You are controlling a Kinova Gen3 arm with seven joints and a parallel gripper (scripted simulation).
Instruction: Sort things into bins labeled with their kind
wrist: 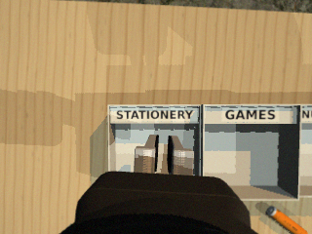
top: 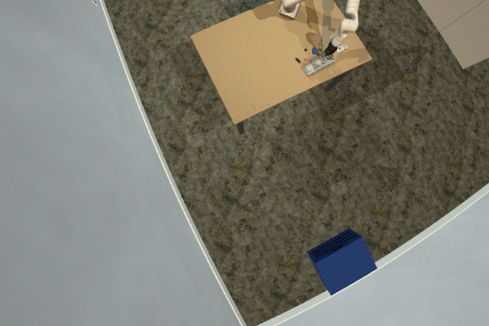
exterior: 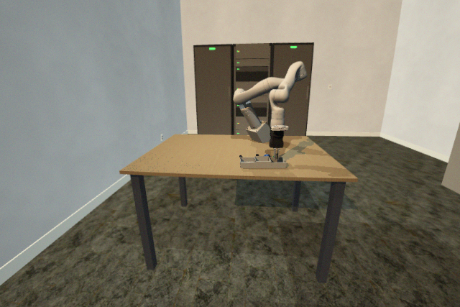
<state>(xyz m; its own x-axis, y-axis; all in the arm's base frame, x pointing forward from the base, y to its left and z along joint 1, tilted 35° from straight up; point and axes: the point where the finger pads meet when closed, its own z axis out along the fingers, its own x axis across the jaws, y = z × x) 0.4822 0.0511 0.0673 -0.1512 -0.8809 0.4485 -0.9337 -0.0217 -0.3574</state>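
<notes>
The black part lies 170 mm behind my hand, 70 mm to the right of it and 50 mm below it. Also, from my hand: blue 9V battery 110 mm behind, 30 mm to the right, 50 mm below; then orange battery 100 mm behind, 120 mm to the right, 50 mm below; then green die 100 mm behind, 30 mm to the left, 50 mm below.
</notes>
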